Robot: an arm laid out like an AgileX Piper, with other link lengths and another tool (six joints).
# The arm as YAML. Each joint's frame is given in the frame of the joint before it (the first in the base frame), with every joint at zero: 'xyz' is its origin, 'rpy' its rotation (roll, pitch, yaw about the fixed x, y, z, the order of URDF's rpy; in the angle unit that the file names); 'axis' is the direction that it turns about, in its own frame. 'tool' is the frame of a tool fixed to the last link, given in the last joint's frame.
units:
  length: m
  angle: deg
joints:
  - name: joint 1
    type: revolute
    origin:
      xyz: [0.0, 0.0, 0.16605]
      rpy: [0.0, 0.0, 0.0]
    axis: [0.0, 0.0, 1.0]
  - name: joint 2
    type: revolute
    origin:
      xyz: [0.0, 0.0, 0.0]
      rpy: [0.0, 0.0, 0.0]
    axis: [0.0, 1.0, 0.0]
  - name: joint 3
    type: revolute
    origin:
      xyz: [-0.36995, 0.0, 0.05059]
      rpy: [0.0, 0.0, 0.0]
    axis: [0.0, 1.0, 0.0]
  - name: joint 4
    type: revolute
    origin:
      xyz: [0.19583, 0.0, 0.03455]
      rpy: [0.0, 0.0, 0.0]
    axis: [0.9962, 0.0, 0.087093]
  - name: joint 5
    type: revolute
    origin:
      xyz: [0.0, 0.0, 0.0]
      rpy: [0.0, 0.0, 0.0]
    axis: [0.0, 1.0, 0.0]
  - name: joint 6
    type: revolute
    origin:
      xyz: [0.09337, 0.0, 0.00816]
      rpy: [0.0, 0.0, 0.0]
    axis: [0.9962, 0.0, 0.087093]
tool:
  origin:
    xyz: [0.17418, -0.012, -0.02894]
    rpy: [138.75, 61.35, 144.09]
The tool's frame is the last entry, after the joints.
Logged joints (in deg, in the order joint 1, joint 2, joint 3, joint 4, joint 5, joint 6), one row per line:
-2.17, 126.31, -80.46, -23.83, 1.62, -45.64
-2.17, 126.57, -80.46, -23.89, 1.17, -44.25
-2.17, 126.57, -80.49, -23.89, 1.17, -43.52
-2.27, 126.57, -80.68, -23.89, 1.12, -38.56
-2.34, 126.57, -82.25, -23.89, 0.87, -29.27
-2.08, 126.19, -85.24, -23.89, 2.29, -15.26
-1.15, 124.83, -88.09, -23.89, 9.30, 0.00
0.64, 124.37, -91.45, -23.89, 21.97, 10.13
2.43, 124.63, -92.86, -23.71, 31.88, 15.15
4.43, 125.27, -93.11, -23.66, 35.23, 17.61
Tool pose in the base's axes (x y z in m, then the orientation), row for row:
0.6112, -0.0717, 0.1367, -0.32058, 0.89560, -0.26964, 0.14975
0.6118, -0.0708, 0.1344, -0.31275, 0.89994, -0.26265, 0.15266
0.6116, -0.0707, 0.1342, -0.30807, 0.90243, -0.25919, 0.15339
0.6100, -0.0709, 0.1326, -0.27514, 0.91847, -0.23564, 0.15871
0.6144, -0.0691, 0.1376, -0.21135, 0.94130, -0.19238, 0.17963
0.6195, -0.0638, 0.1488, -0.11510, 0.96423, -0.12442, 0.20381
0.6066, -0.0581, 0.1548, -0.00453, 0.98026, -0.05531, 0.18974
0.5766, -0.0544, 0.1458, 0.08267, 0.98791, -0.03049, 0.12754
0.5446, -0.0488, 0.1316, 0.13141, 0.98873, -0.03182, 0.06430
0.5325, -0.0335, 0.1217, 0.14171, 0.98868, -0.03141, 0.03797
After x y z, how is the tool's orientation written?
As a quaternion, x y z w.
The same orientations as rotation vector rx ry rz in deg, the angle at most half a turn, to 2 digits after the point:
-52.78, 147.44, -44.39
-51.41, 147.92, -43.17
-50.62, 148.27, -42.58
-45.07, 150.46, -38.60
-34.23, 152.43, -31.15
-18.40, 154.12, -19.89
-0.73, 157.87, -8.91
13.78, 164.69, -5.08
22.73, 171.03, -5.50
24.91, 173.79, -5.52

